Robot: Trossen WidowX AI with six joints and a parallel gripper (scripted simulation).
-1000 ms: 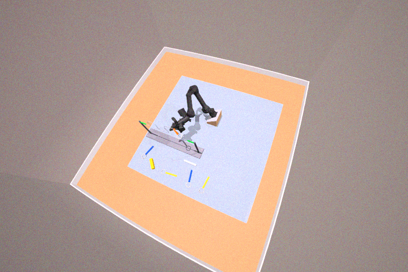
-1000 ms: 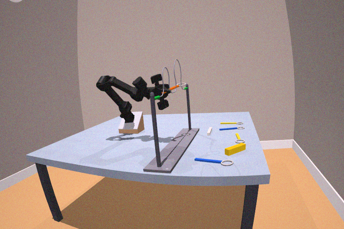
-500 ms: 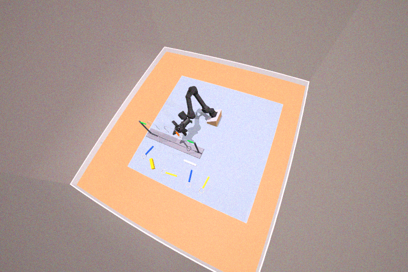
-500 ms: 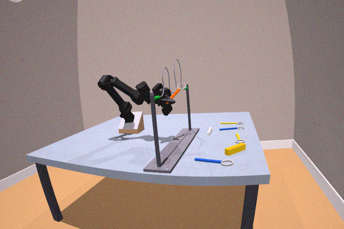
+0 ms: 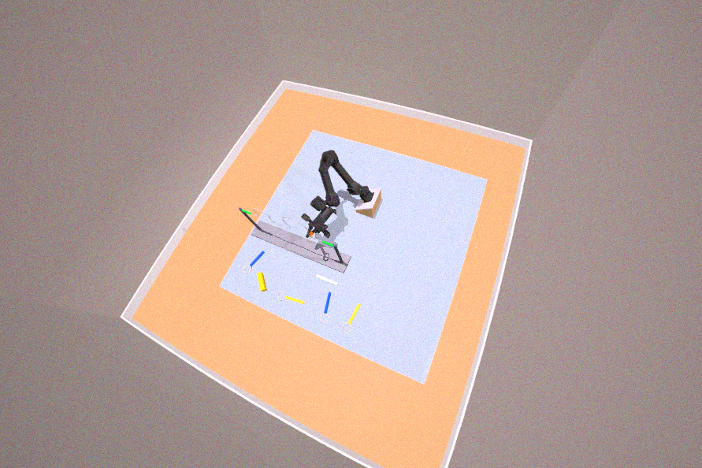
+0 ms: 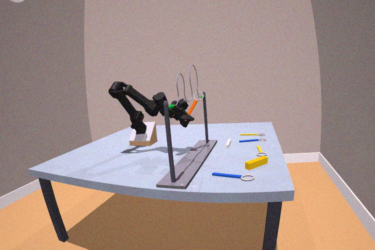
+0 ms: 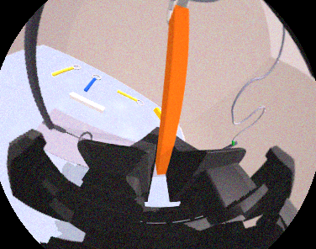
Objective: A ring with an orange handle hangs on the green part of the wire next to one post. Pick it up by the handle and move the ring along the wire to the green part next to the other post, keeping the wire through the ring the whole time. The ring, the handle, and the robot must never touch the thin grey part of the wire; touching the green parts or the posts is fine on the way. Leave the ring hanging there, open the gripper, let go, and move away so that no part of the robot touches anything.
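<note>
Right now my gripper tip is 7 cm below the ring with orange handle and 5 cm to the right of it. From my gripper tip the other things lie so: yellow block 30 cm ahead, 22 cm to the right, 16 cm below; then ring with blue handle 33 cm to the right, 21 cm ahead, 17 cm below; then white bar 17 cm below, 16 cm to the left, 16 cm ahead.
</note>
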